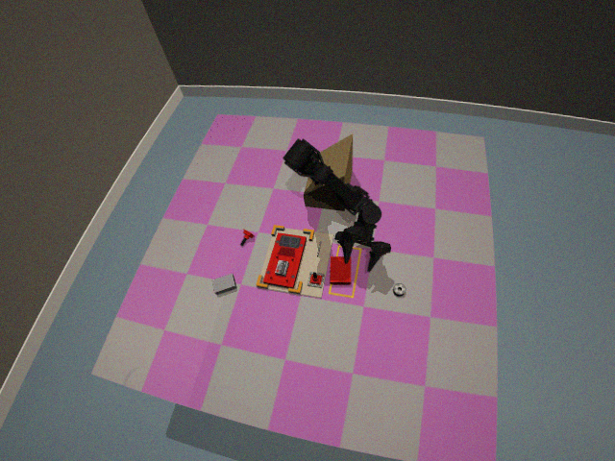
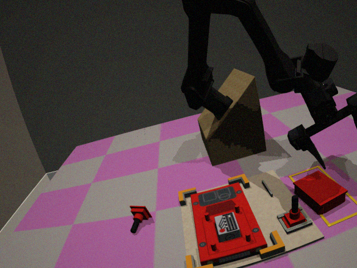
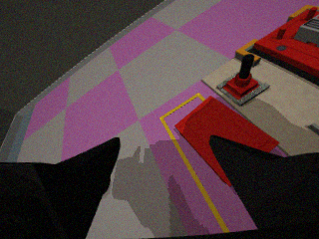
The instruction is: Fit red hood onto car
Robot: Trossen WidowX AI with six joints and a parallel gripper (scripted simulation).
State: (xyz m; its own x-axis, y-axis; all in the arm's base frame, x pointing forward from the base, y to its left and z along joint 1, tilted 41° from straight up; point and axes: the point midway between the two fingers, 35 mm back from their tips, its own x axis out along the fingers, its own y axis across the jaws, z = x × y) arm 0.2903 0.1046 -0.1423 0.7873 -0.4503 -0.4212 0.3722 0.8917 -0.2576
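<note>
Right now my gripper tip is 1 cm past the red hood, 6 cm to the left of it and 6 cm above it.
</note>
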